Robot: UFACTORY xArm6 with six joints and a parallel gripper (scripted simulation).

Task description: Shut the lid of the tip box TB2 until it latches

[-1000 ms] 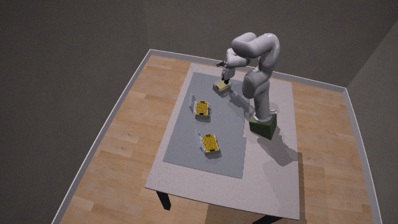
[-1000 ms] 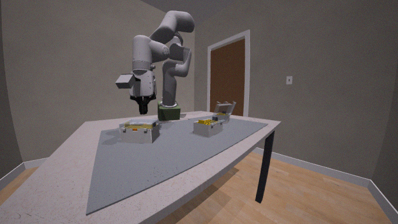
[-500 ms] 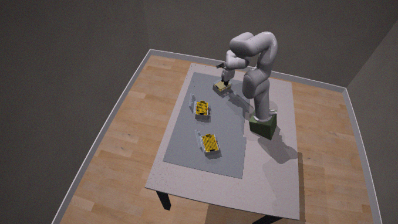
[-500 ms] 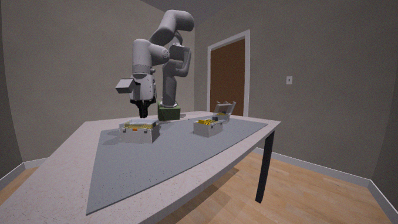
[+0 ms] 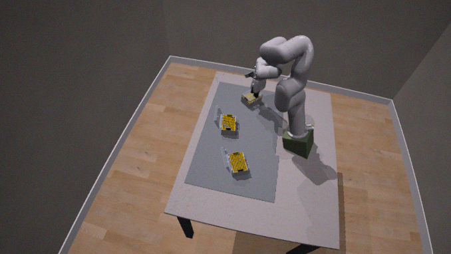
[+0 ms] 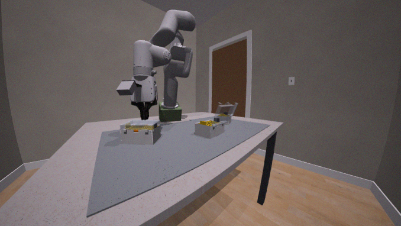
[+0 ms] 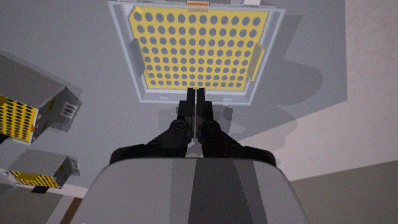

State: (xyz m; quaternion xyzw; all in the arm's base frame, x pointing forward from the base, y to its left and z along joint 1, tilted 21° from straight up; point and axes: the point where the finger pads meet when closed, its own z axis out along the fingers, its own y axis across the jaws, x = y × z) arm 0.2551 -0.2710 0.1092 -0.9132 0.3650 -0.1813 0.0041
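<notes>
Now: hand 20 mm short of the lid, 20 mm to the left of it and 40 mm above it. From my hand the other things lie so: tip box (20 mm ahead, 20 mm to the right, 50 mm below); then bench tape (20 mm behind, 20 mm to the left, 100 mm below).
</notes>
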